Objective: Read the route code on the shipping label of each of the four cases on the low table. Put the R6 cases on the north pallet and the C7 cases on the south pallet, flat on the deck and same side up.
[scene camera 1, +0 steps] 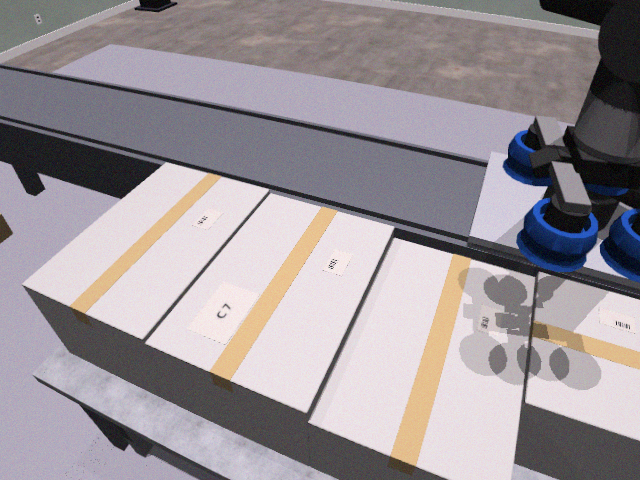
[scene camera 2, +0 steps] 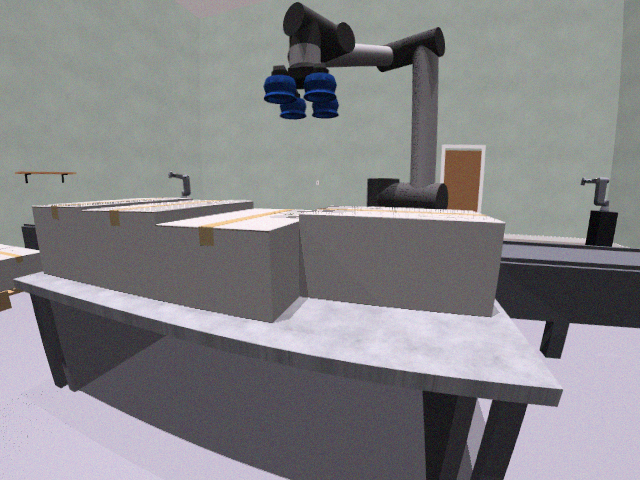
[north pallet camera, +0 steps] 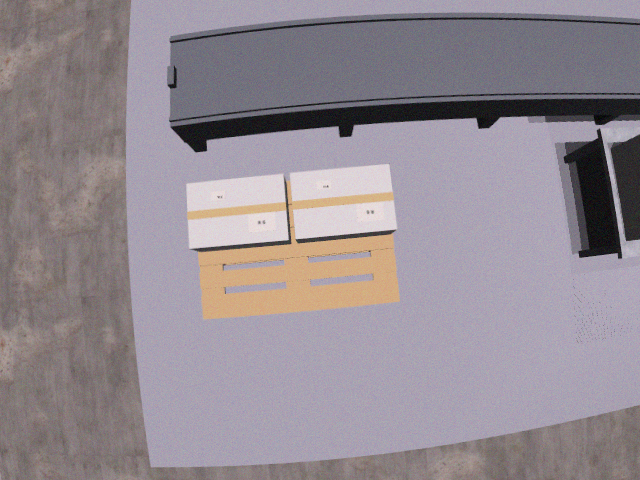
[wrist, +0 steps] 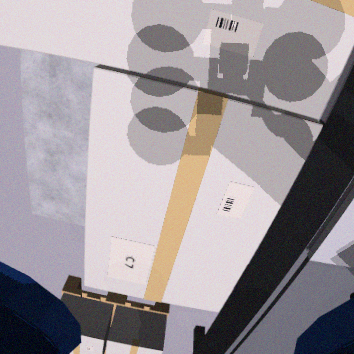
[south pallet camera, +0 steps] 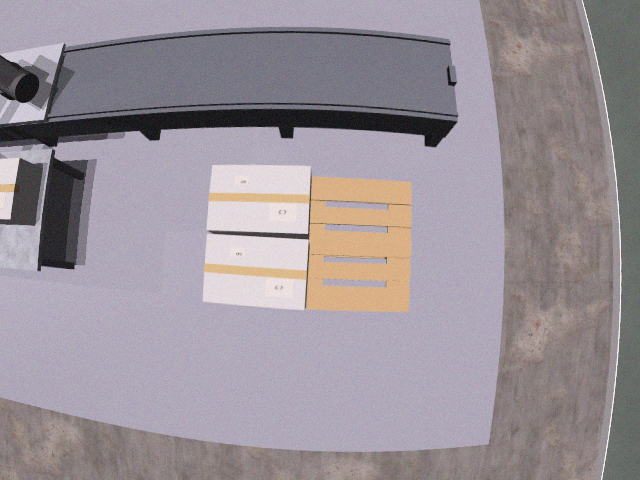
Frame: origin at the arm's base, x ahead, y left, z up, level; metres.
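Seen in the pictures: hand, tool point: (scene camera 2: 305, 107) (wrist: 195, 246).
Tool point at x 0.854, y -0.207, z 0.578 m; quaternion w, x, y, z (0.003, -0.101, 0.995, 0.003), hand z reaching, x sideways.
Offsets run from my tool point to a thing's top centre. Level surfaces: height alone.
Four white-topped cases stand side by side on the low table {0.618 m down} (scene camera 1: 206, 434) (scene camera 2: 403, 341) (south pallet camera: 20, 248). The first case {0.062 m ahead, 0.911 m right, 0.323 m down} (scene camera 1: 118, 248) and third case {0.062 m ahead, 0.153 m right, 0.374 m down} (scene camera 1: 372, 335) (scene camera 2: 227, 273) (wrist: 60, 25) show barcodes; their route codes do not show. The second case {0.062 m ahead, 0.532 m right, 0.336 m down} (scene camera 1: 294, 320) reads C7. The end case {0.032 m back, 0.321 m left, 0.352 m down} (scene camera 1: 568, 387) (scene camera 2: 398, 263) (south pallet camera: 7, 167) (wrist: 120, 200) reads C7 in the wrist view. My gripper (scene camera 1: 584, 206) (scene camera 2: 301, 97) is open, its blue cups hanging empty above the cases. The north pallet (north pallet camera: 299, 304) bears two cases with blurred labels resembling R6. The south pallet (south pallet camera: 361, 242) bears two C7 cases.
A long grey conveyor or rail bed (scene camera 1: 310, 160) (north pallet camera: 387, 62) (south pallet camera: 258, 72) runs behind the table and pallets. The pale carriage plate (scene camera 1: 491, 206) sits on it. In scene camera 2, the arm's upright link (scene camera 2: 424, 118) rises behind the end case.
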